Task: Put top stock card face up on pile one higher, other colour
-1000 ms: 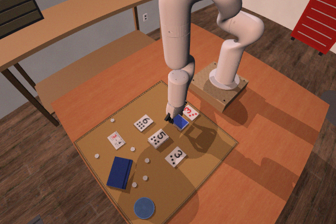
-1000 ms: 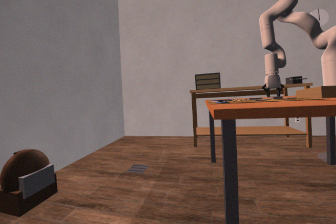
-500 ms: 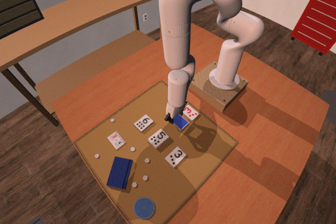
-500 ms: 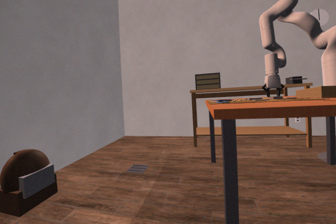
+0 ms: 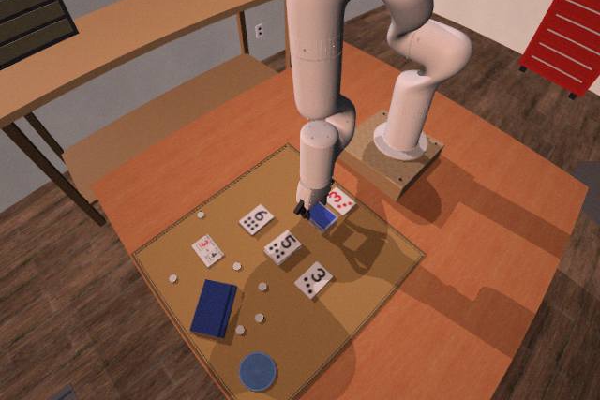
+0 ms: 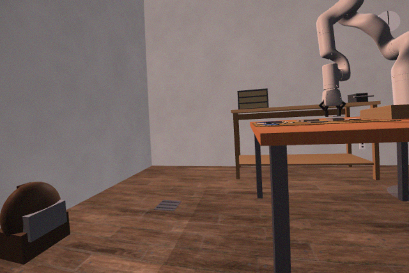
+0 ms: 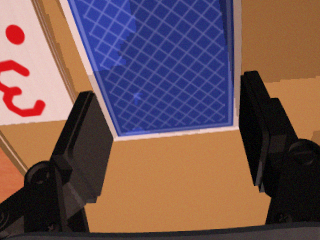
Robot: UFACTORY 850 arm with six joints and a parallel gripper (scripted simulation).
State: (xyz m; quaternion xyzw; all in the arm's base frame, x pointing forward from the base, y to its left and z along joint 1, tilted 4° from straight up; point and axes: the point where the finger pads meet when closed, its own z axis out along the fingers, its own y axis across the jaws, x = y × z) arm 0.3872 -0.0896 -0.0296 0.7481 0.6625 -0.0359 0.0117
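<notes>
The red 3 card lies 90 mm behind my hand, 40 mm to the left of it and 40 mm below it. The rest, counted from my hand: red 5 card: 30 mm to the left, 10 mm below; black 6 card: 130 mm ahead, 120 mm to the right, 30 mm below; black 5 card: 150 mm ahead, 30 mm below.
</notes>
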